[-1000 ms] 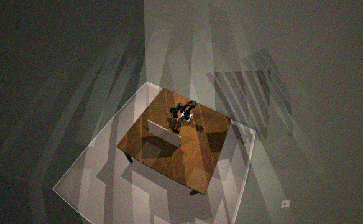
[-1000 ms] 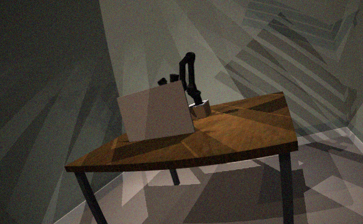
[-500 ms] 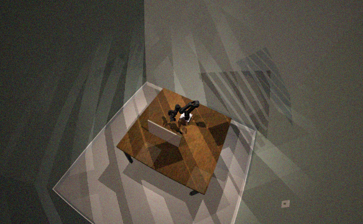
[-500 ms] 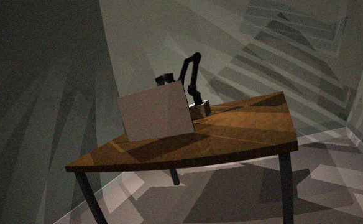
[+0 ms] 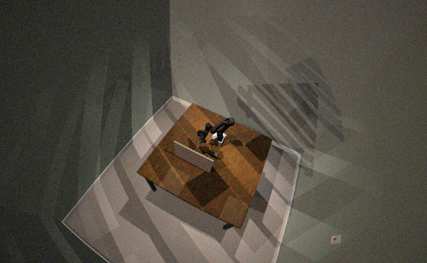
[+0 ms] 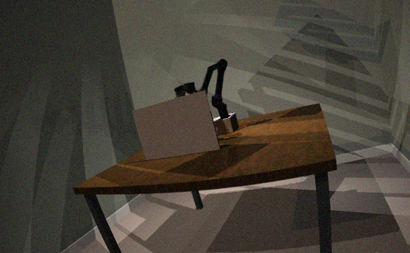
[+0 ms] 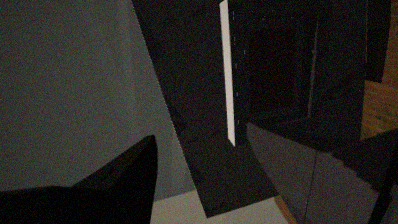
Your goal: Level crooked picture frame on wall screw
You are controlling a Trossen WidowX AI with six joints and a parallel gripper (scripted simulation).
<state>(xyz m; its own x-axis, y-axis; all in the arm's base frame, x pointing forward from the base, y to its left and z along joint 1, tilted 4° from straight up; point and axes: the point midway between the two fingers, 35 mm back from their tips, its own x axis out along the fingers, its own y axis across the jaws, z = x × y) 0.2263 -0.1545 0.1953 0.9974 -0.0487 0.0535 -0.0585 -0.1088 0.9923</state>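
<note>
My gripper tip is 13 cm short of the picture frame and 11 cm above it. The rest, counted from my gripper tip: wall panel: 14 cm ahead, 12 cm below.
</note>
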